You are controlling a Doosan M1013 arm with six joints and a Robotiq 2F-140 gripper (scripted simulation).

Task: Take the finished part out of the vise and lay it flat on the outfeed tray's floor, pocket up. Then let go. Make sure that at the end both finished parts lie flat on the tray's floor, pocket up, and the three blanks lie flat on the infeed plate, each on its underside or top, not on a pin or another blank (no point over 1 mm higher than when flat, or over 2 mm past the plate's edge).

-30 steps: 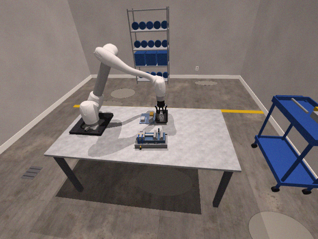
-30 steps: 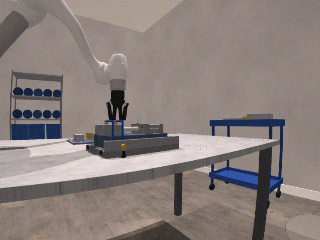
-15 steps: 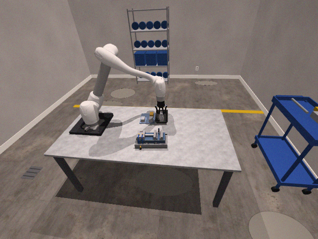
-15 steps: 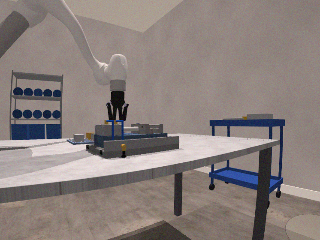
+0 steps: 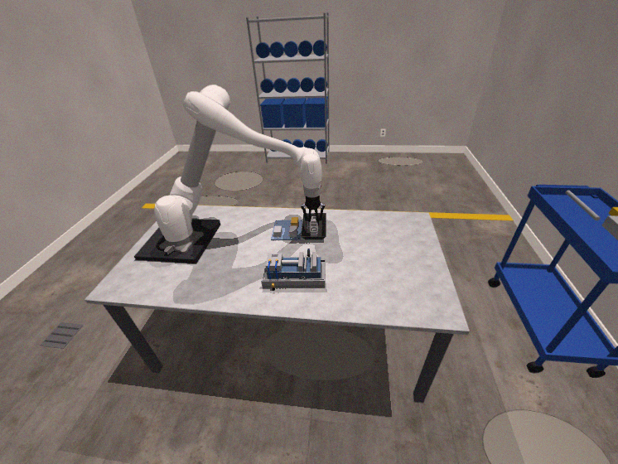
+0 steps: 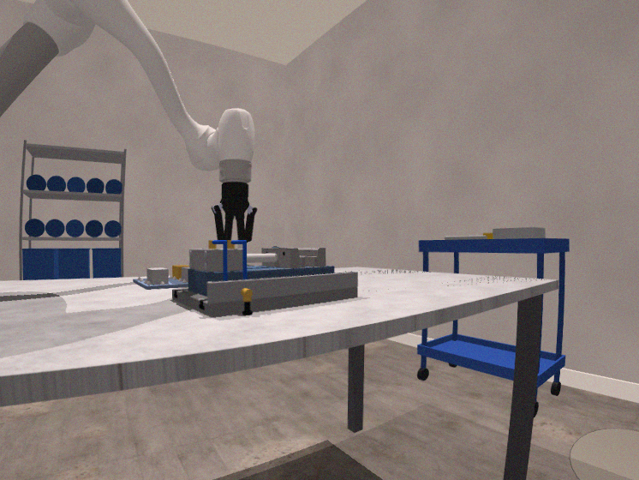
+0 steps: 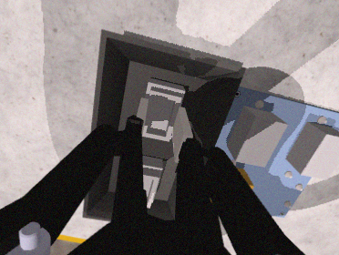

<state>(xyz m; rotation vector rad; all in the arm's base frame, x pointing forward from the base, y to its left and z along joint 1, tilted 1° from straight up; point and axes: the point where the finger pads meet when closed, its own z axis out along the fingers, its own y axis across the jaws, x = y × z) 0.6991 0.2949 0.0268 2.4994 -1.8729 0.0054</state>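
Right now the grey block is 120 mm behind my hand, 50 mm below it and 30 mm to the right of it. Also, from my hand: blue fixture plate (170 mm behind, 70 mm below); yellow block (140 mm behind, 60 mm to the left, 50 mm below).
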